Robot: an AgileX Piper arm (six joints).
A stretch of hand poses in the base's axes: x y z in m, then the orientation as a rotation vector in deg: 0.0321, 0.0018, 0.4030, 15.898, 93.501, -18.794; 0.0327, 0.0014, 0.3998, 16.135, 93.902, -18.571; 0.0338, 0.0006, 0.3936, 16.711, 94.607, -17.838; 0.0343, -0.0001, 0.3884, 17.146, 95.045, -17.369; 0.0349, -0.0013, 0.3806, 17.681, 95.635, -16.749; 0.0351, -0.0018, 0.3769, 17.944, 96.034, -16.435; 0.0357, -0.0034, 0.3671, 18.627, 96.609, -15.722; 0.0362, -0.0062, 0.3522, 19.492, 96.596, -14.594; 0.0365, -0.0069, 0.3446, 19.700, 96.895, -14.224; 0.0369, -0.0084, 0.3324, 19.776, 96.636, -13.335; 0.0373, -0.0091, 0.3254, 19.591, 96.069, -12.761; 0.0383, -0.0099, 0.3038, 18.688, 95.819, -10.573; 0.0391, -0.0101, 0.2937, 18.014, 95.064, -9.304; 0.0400, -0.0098, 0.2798, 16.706, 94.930, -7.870; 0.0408, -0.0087, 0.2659, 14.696, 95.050, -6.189; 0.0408, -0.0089, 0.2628, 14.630, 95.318, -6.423; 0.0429, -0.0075, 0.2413, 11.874, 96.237, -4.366; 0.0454, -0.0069, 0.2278, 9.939, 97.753, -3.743; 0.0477, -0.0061, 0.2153, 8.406, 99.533, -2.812; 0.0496, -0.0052, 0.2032, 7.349, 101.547, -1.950; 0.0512, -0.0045, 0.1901, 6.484, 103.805, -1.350; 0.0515, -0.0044, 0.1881, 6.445, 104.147, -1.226
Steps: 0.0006, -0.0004, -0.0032, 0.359, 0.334, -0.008; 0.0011, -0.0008, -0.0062, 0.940, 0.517, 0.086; 0.0005, -0.0007, -0.0052, 0.637, 0.317, 0.010; 0.0006, -0.0012, -0.0078, 0.819, 0.434, 0.040; 0.0002, -0.0005, -0.0037, 0.428, 0.319, 0.030; 0.0006, -0.0016, -0.0098, 0.959, 0.402, -0.007; 0.0005, -0.0028, -0.0149, 1.222, -0.248, 0.076; 0.0003, -0.0007, -0.0076, 0.411, 0.217, 0.096; 0.0004, -0.0015, -0.0122, 0.568, -0.423, 0.441; 0.0004, -0.0007, -0.0070, 0.162, -0.660, 0.410; 0.0010, -0.0008, -0.0216, 0.828, -0.637, 1.847; 0.0008, -0.0002, -0.0101, 0.303, -0.958, 1.123; 0.0009, 0.0003, -0.0139, 0.119, -0.371, 1.692; 0.0008, 0.0011, -0.0139, -0.108, -0.147, 2.322; 0.0000, -0.0002, -0.0031, -0.163, 0.293, -0.075; 0.0021, 0.0014, -0.0215, -0.214, 0.625, 3.087; 0.0025, 0.0006, -0.0135, -0.612, 1.414, 1.730; 0.0023, 0.0008, -0.0125, -0.151, 1.675, 1.641; 0.0019, 0.0009, -0.0121, 0.088, 1.934, 1.278; 0.0016, 0.0007, -0.0131, 0.030, 2.204, 1.001; 0.0003, 0.0001, -0.0020, 0.077, 0.335, 0.105
